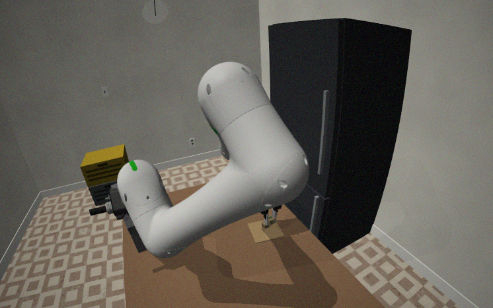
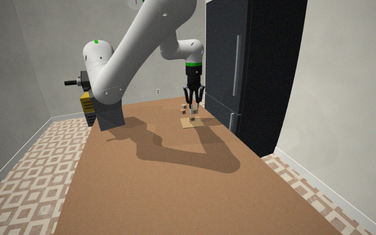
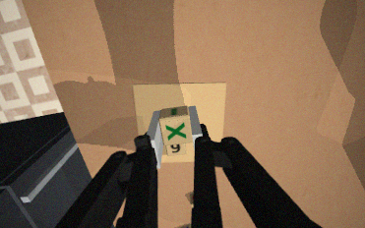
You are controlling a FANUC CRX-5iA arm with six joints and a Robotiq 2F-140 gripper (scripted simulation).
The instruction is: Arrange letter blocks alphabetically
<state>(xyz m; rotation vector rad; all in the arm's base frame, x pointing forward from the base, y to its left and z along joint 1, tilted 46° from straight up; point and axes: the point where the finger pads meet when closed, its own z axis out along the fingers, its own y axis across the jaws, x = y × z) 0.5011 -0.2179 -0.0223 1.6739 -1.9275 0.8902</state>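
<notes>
Now: hand 1 cm short of the tan mat, 5 cm to the right of it and 12 cm above it. Round my hand: R block (2 cm ahead, 21 cm to the left, 11 cm below); then block marked 9 (2 cm ahead, 7 cm to the left, 10 cm below); then X block (2 cm below).
</notes>
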